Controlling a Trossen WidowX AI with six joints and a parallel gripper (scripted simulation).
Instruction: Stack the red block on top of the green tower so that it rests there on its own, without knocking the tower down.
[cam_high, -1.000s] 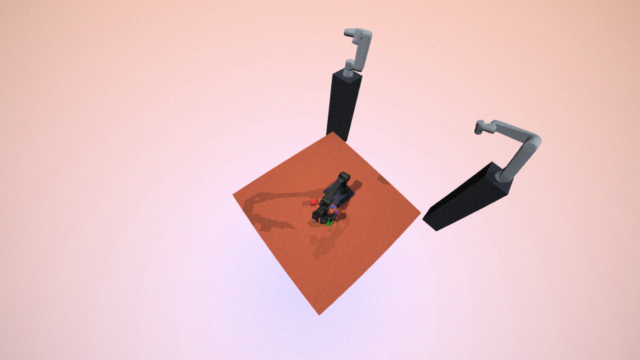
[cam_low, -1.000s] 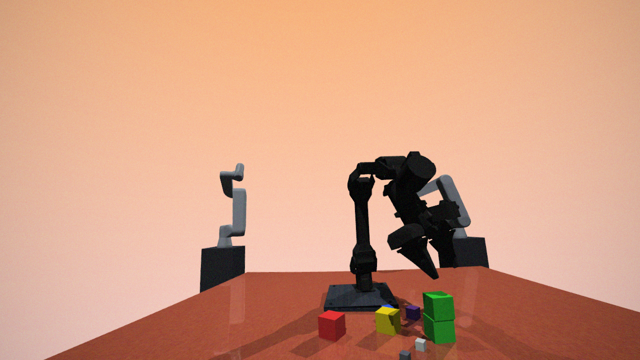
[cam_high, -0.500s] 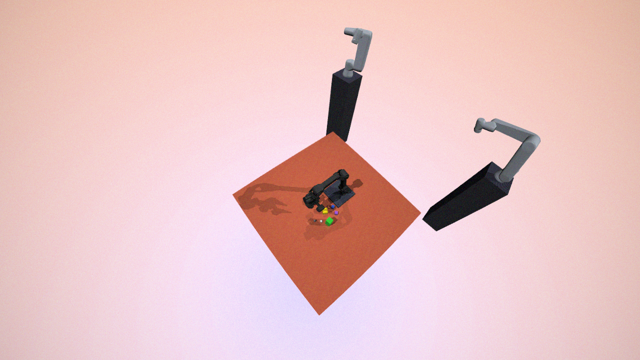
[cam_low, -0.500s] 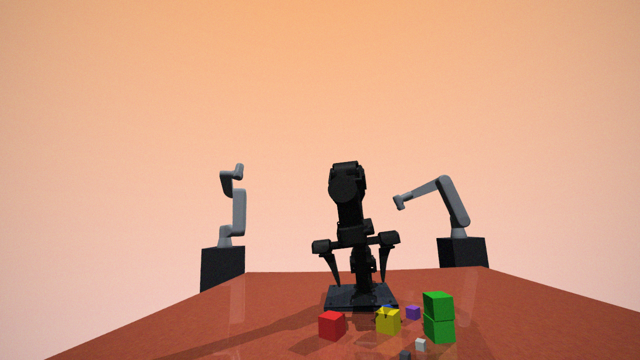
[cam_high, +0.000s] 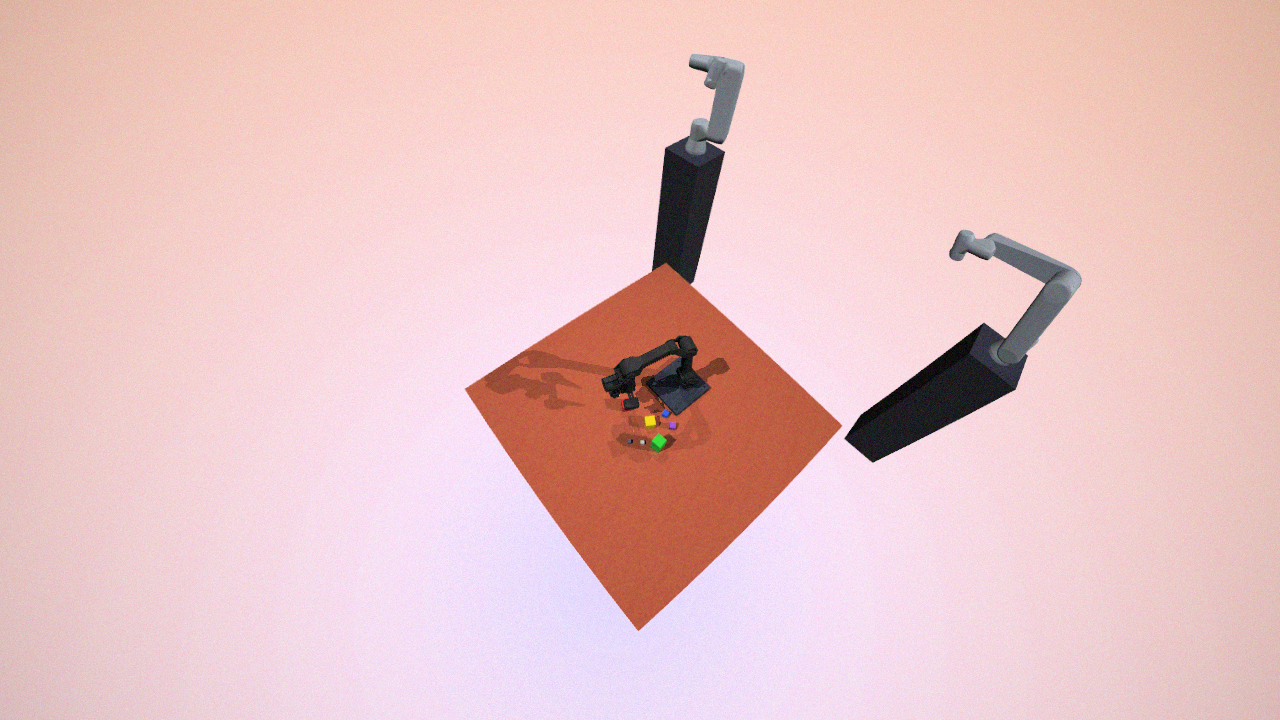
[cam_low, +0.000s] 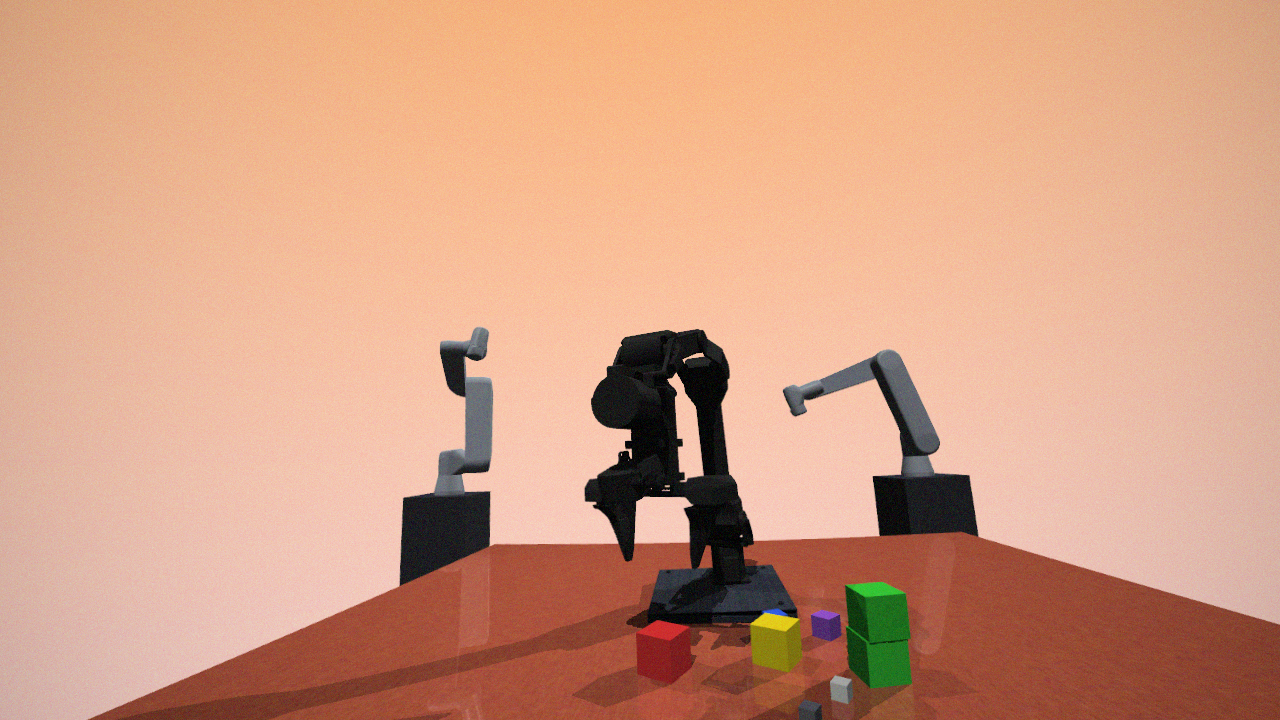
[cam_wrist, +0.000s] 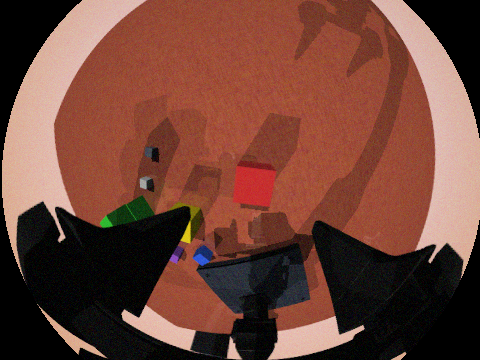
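Now: gripper tip 100 mm above the red block. From my gripper tip the other things lie so: purple block: 80 mm behind, 210 mm to the left, 100 mm below; then blue block: 100 mm behind, 150 mm to the left, 110 mm below; then yellow block: 20 mm behind, 130 mm to the left, 100 mm below.
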